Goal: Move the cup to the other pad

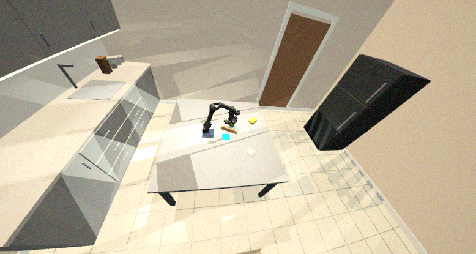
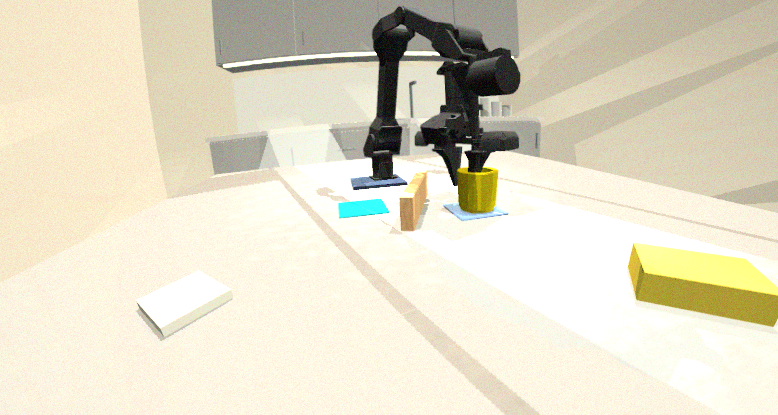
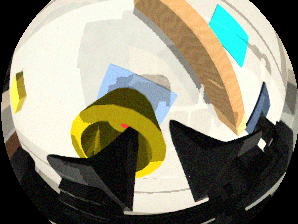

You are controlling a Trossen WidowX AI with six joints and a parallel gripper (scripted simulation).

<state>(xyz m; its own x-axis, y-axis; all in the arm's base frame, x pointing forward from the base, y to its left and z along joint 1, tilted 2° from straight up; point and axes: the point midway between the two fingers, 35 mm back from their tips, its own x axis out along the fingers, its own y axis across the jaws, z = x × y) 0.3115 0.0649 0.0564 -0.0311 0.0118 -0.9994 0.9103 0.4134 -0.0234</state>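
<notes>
The turquoise pad is 17 cm to the right of my gripper tip, 8 cm behind it and 5 cm below it. The rest, counted from my gripper tip: yellow cup 2 cm ahead, 1 cm to the left; then wooden block 8 cm to the right, 3 cm behind, 2 cm below; then white flat block 41 cm to the right, 17 cm ahead, 3 cm below.
</notes>
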